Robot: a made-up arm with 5 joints.
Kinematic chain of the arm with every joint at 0, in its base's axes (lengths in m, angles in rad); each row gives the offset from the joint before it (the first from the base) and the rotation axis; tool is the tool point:
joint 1: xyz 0 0 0.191 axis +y
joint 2: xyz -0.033 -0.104 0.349 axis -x
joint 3: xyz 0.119 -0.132 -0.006 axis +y
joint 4: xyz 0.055 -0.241 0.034 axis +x
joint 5: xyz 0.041 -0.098 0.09 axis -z
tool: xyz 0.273 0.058 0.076
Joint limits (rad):
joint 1: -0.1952..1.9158
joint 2: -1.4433..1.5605
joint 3: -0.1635..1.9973
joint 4: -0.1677..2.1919
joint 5: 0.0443..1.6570
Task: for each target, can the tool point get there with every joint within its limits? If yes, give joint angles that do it. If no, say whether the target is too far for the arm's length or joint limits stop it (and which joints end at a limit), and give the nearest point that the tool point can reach.
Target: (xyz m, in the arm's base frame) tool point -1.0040 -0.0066 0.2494
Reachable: no: joint limits stop it (at a limit: joint 1, joint 2) | nearest point -0.4797 -0.0503 0.1514 | short by 0.535 m
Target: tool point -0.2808 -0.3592 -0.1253
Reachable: yes | joints 1.3433 -0.8712 0.5060 0.9617 1.1610
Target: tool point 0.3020 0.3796 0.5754
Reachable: no: joint limits stop it (at a limit: joint 1, joint 2, joint 4) | nearest point 0.2796 0.2011 0.2624 | short by 0.361 m
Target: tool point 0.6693 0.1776 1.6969
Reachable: no: too far | nearest point 0.4623 0.0396 1.2313 | short by 0.528 m
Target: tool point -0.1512 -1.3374 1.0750
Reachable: no: too far | nearest point -0.0715 -0.8320 0.8620 | short by 0.554 m
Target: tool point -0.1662 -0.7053 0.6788
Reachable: yes | joints 0.0014 0.7248 1.3624 1.5620 1.2779
